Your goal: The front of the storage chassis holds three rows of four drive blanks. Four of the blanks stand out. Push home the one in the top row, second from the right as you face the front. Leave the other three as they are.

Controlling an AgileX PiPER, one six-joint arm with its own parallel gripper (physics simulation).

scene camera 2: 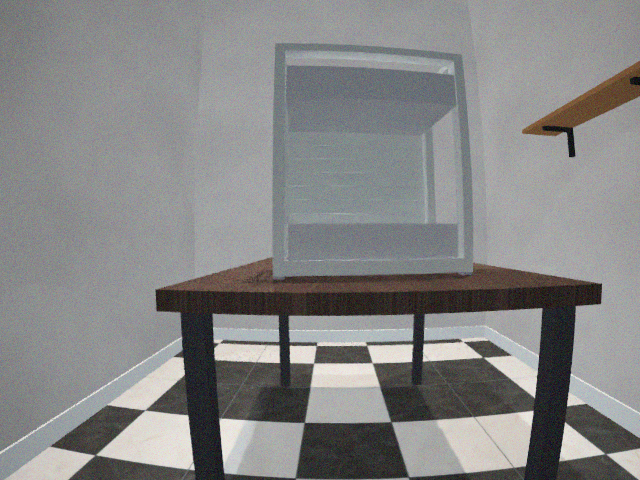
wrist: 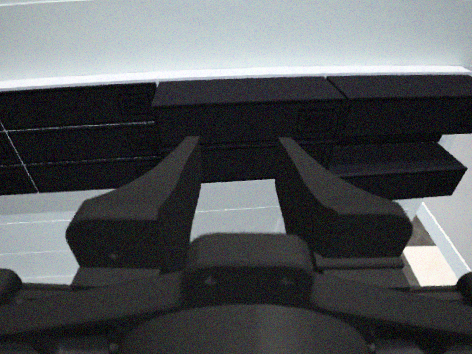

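Note:
The storage chassis (scene camera 2: 279, 155) (wrist: 225, 40) shows from its open frame side in the scene view. Its black blanks are hidden there. In the wrist view the top-row blank second from the right (wrist: 240, 92) stands out past its left neighbour (wrist: 75, 107), which sits further back. The top-row blank at the right (wrist: 410, 87) also stands out. A lower blank at the right (wrist: 395, 185) stands out below it. The fourth one standing out cannot be made out. My gripper (wrist: 238, 154) is open partway and empty, its fingertips over the lower front of the centre blank. Contact cannot be told.
The chassis stands on a brown wooden table (scene camera 2: 372, 302) with dark legs. A wooden wall shelf (scene camera 2: 594, 108) on a black bracket is at the upper right in the scene view.

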